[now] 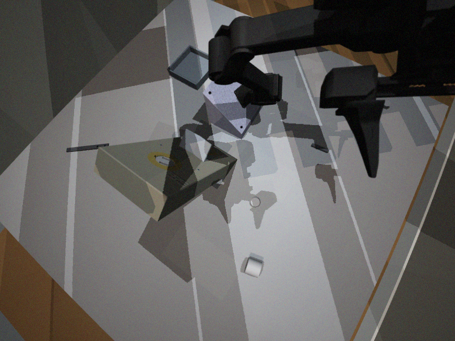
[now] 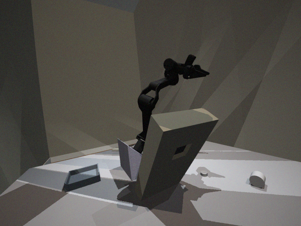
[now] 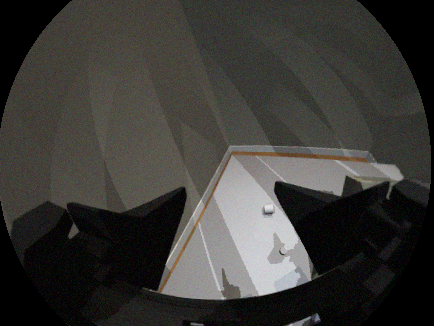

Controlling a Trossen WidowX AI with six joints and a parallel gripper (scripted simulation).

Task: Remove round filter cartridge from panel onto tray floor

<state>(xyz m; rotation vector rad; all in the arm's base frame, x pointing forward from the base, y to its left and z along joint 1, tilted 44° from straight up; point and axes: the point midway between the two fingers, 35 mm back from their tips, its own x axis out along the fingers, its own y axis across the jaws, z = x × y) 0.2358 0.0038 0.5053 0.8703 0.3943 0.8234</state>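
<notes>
The round grey filter cartridge lies 15 cm ahead of my gripper tip, 33 cm to the right of it and 25 cm below it. Also, from my gripper tip: service panel 11 cm ahead, 33 cm to the right, 32 cm below; dark tray 23 cm behind, 66 cm to the right, 47 cm below; cream block 59 cm behind, 45 cm to the right, 47 cm below.
</notes>
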